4 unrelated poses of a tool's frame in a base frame.
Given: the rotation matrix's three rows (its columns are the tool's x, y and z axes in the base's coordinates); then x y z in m. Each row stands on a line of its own.
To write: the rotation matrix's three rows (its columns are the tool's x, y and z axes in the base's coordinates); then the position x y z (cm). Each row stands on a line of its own. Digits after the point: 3 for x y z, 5 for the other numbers.
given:
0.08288, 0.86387, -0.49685
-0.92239, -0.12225, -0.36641
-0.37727, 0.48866, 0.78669
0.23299, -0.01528, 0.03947
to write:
0.08288, 0.86387, -0.49685
-0.92239, -0.12225, -0.36641
-0.37727, 0.48866, 0.78669
23.299, -1.528, 3.947

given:
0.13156, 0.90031, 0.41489
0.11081, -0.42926, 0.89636
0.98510, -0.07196, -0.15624
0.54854, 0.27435, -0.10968
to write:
0.13156, 0.90031, 0.41489
0.11081, -0.42926, 0.89636
0.98510, -0.07196, -0.15624
54.854, 27.435, -10.968

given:
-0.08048, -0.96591, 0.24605
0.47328, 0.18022, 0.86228
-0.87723, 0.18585, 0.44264
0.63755, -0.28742, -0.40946
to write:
-0.08048, -0.96591, 0.24605
0.47328, 0.18022, 0.86228
-0.87723, 0.18585, 0.44264
63.755, -28.742, -40.946

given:
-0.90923, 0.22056, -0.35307
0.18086, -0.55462, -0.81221
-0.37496, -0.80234, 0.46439
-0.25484, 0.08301, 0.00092
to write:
-0.90923, 0.22056, -0.35307
0.18086, -0.55462, -0.81221
-0.37496, -0.80234, 0.46439
-25.484, 8.301, 0.092

